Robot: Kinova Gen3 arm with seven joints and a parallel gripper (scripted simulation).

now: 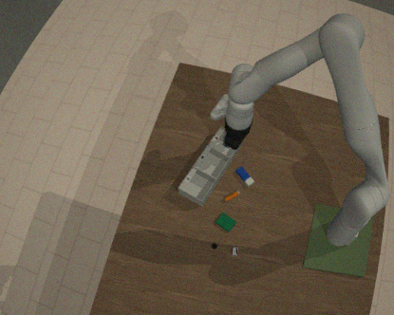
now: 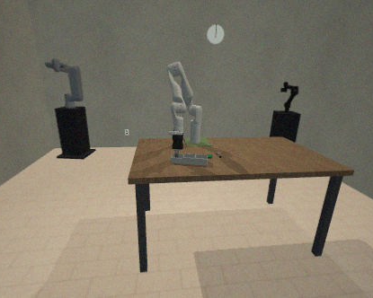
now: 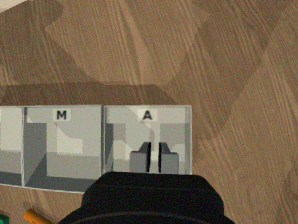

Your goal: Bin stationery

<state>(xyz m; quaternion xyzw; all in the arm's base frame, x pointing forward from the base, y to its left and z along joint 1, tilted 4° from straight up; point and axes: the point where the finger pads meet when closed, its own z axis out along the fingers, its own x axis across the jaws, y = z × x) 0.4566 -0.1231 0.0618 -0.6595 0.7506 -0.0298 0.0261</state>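
The bin lies 1 cm ahead of my hand, 9 cm to the left of it and 2 cm below it. Also, from my hand: orange stick-like thing 8 cm behind, 15 cm to the left, 3 cm below; white eraser 10 cm behind, 8 cm to the left, 3 cm below; green notepad 10 cm behind, 24 cm to the left, 3 cm below.
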